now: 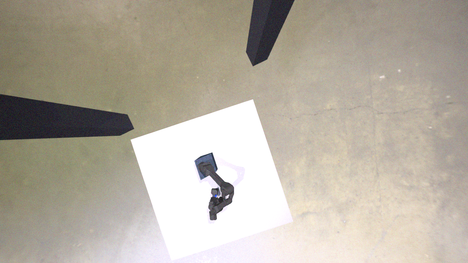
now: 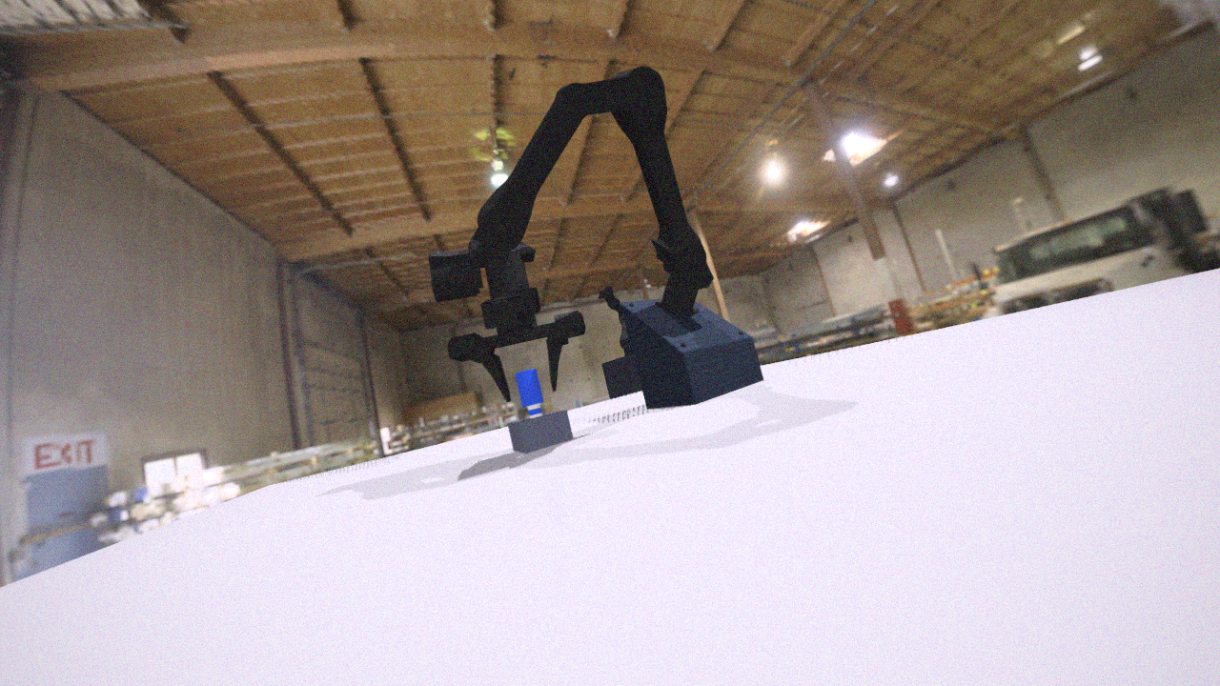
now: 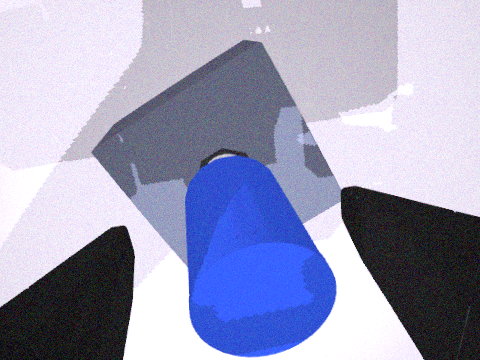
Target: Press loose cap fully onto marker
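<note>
Now: gripper tip 1 cm below the blue cap. The rest, counted from my gripper tip: grey holder block 5 cm below.
</note>
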